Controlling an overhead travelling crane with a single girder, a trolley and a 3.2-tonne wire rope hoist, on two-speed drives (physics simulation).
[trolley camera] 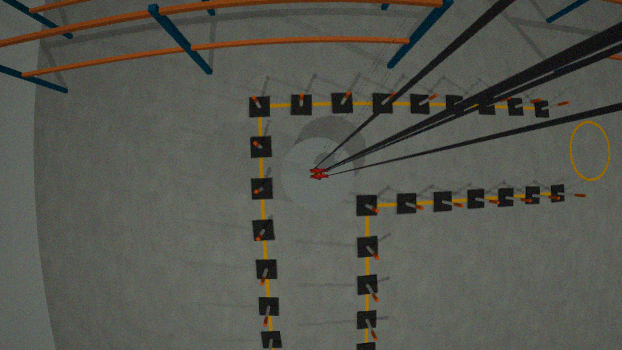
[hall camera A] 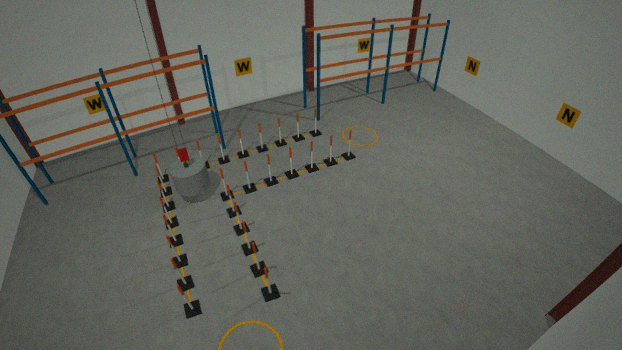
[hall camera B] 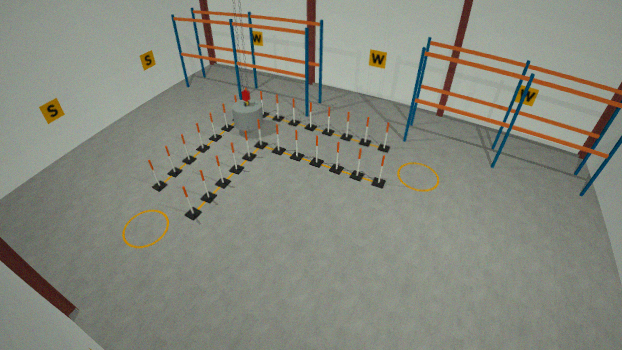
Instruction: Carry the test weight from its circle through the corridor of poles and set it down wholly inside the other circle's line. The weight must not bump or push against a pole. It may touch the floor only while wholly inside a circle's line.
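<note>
The grey cylindrical test weight (hall camera A: 191, 181) (hall camera B: 247, 118) (trolley camera: 298, 172) hangs upright at the bend of the corridor. Its shadow lies on the floor beside it. The red hook block (hall camera A: 183, 155) (hall camera B: 245, 95) (trolley camera: 319, 173) is above the weight's top middle, with the hook on the weight. In the trolley view, gaps show between the weight and the left pole row, and between it and the inner corner pole (trolley camera: 367, 205). One yellow circle (hall camera A: 342, 135) (hall camera B: 398, 175) (trolley camera: 570, 150) lies beyond one corridor end. The other circle (hall camera A: 251, 321) (hall camera B: 142, 247) lies beyond the other end.
Orange-tipped poles on black bases line both arms of the L-shaped corridor. The outer corner pole (trolley camera: 259, 106) stands up and left of the weight in the trolley view. A blue and orange rack (hall camera A: 116, 123) (hall camera B: 306, 75) (trolley camera: 180, 40) stands behind the bend; a second rack (hall camera A: 318, 75) (hall camera B: 414, 95) stands along the same wall.
</note>
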